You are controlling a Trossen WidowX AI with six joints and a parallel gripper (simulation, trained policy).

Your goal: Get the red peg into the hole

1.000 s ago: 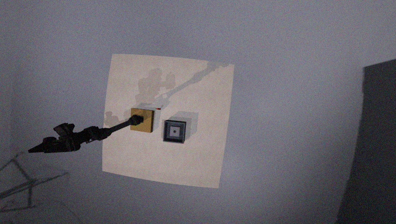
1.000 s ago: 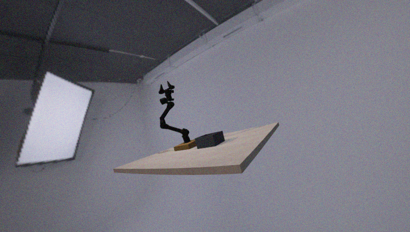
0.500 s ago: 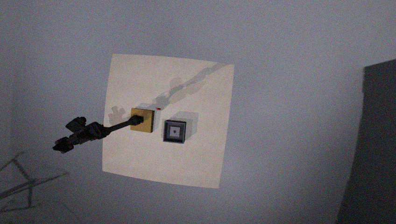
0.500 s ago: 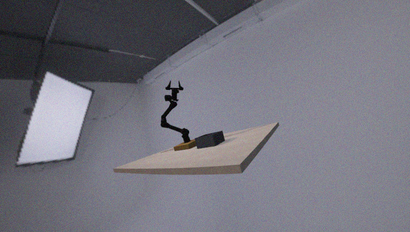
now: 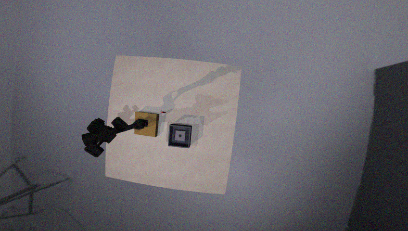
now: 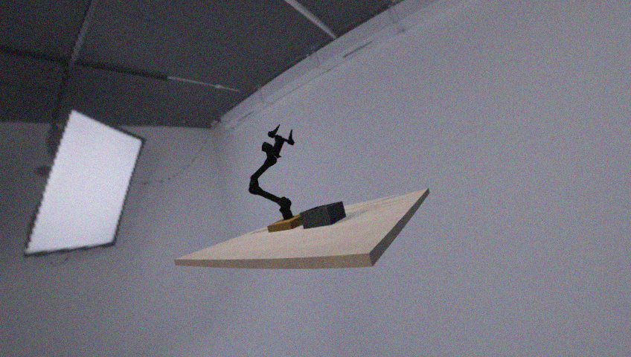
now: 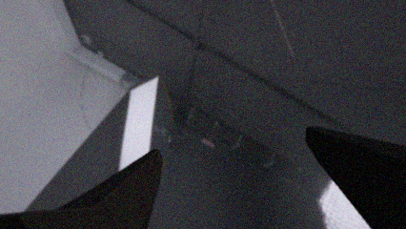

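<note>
Right now the red peg is 10 mm behind my gripper tip, 110 mm to the left of it and 630 mm below it. The rest, counted from my gripper tip: plate (170 mm ahead, 80 mm to the right, 620 mm below); dark grey box (170 mm ahead, 80 mm to the right, 640 mm below).
</note>
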